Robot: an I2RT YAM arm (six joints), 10 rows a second.
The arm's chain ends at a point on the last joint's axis. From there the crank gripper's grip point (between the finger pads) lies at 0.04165 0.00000 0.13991 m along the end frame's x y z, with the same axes.
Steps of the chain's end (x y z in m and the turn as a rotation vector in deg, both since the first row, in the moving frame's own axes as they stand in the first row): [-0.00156, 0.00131, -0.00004, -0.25, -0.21, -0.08]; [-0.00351, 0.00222, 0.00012, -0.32, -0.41, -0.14]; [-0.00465, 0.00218, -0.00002, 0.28, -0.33, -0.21]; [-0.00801, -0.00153, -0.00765, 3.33, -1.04, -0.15]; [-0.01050, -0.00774, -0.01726, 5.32, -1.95, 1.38]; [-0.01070, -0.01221, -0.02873, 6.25, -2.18, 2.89]
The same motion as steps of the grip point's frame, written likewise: [-0.00207, 0.00186, 0.00011, -0.25, -0.21, -0.08]; [-0.00451, 0.00290, 0.00041, -0.32, -0.41, -0.14]; [-0.00546, 0.00134, 0.00022, 0.28, -0.33, -0.21]; [-0.01057, -0.00978, -0.00716, 3.33, -1.04, -0.15]; [-0.01513, -0.01983, -0.01648, 5.32, -1.95, 1.38]; [-0.01571, -0.02556, -0.02797, 6.25, -2.18, 2.89]
